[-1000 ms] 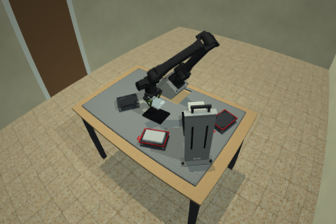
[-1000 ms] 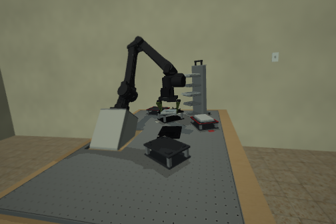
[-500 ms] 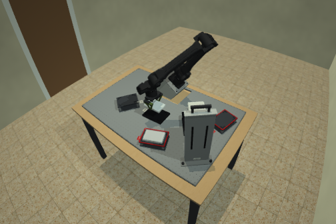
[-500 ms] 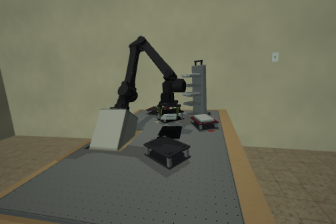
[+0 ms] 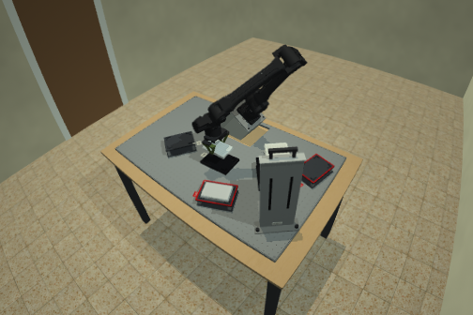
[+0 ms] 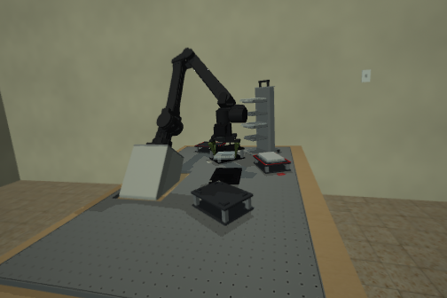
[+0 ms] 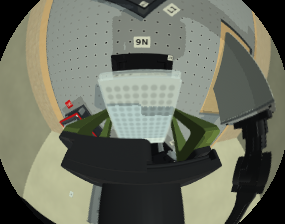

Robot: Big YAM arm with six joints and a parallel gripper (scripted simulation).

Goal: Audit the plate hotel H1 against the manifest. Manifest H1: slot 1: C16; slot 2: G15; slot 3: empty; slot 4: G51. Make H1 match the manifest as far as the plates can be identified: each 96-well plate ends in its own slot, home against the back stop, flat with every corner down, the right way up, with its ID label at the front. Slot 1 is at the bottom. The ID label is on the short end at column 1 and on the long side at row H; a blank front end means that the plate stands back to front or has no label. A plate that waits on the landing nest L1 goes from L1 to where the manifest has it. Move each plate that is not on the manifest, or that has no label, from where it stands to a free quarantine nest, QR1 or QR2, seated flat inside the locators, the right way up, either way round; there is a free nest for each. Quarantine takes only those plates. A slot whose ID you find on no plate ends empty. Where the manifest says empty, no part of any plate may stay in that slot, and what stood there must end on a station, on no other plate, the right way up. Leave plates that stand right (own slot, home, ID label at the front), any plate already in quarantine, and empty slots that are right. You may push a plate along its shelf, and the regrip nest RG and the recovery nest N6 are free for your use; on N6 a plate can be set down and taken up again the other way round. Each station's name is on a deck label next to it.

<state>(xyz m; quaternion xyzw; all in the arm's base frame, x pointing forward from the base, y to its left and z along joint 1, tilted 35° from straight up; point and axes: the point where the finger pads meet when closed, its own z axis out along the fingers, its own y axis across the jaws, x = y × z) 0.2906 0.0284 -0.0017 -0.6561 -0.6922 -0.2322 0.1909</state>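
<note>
Now: the black recovery nest N6 9 cm below my hand. From my hand the other things lie so: N6 deck label (10 cm to the right, 9 cm below, 1 cm ahead); grey plate hotel H1 (44 cm to the left, 15 cm ahead, 9 cm above); red-rimmed quarantine nest (19 cm ahead, 15 cm to the left, 6 cm below).
</note>
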